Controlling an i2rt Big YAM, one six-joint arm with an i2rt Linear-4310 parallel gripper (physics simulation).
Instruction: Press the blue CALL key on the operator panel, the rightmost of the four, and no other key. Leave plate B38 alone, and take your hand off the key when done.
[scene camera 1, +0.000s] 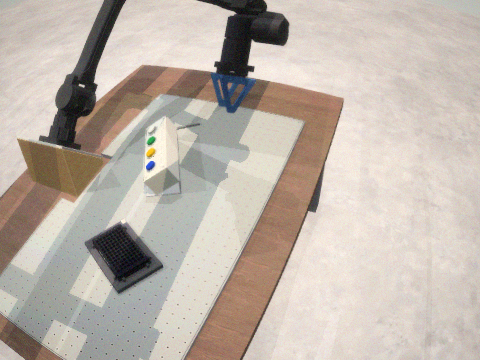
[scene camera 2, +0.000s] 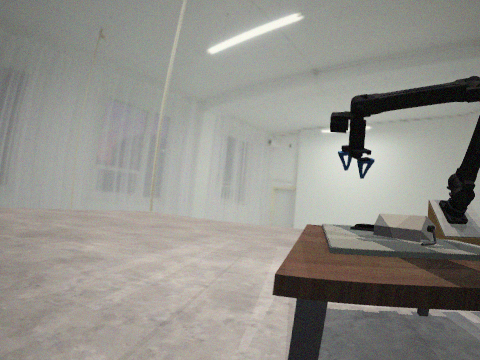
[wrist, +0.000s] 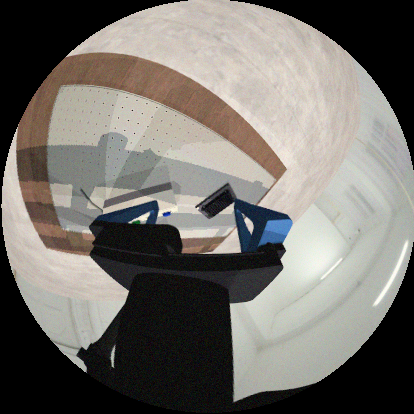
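Where they show: gripper, between the fingertips: (scene camera 1: 226, 109) (scene camera 2: 353, 174) (wrist: 194, 203); arm's base, origin of its link: (scene camera 1: 59, 145) (scene camera 2: 452, 213).
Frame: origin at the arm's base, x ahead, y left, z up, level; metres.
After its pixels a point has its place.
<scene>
The operator panel (scene camera 1: 167, 160) {x 0.325, y 0.052, z -0.021 m} (scene camera 2: 404, 226) {x 0.287, y 0.166, z -0.055 m} is a white sloped box with a row of keys: white (scene camera 1: 152, 130) {x 0.222, y 0.162, z -0.029 m}, green (scene camera 1: 151, 141) {x 0.242, y 0.119, z -0.031 m} (wrist: 136, 222) {x 0.245, y 0.124, z -0.027 m}, yellow (scene camera 1: 150, 152) {x 0.263, y 0.077, z -0.029 m} and the blue CALL key (scene camera 1: 150, 165) {x 0.287, y 0.032, z -0.029 m} (wrist: 167, 214) {x 0.283, y 0.034, z -0.031 m} at the end nearest the plate. In the wrist view a finger hides part of the row. Plate B38 (scene camera 1: 122, 251) {x 0.320, y -0.190, z -0.075 m} (wrist: 217, 202) {x 0.321, y -0.172, z -0.076 m} is a dark gridded plate on a grey base, lying apart from the panel. My gripper (scene camera 1: 231, 110) {x 0.462, y 0.079, z 0.124 m} (scene camera 2: 354, 172) {x 0.462, y 0.079, z 0.124 m} (wrist: 194, 203) {x 0.462, y 0.079, z 0.124 m} has blue fingers, open and empty, high above the table and clear of the panel and plate.
A pale perforated board (scene camera 1: 210, 250) {x 0.485, y -0.101, z -0.100 m} (scene camera 2: 350, 245) {x 0.520, y 0.384, z -0.098 m} lies on the wooden table (scene camera 1: 280, 220) {x 0.597, y 0.037, z -0.113 m} (scene camera 2: 340, 272) {x 0.578, y 0.608, z -0.113 m} under the panel and plate. A tan slanted block (scene camera 1: 60, 167) {x 0.050, y -0.060, z -0.016 m} stands at the arm's base. A thin dark cable (scene camera 1: 189, 126) {x 0.267, y 0.292, z -0.096 m} (wrist: 90, 198) runs from the panel's far end.
</scene>
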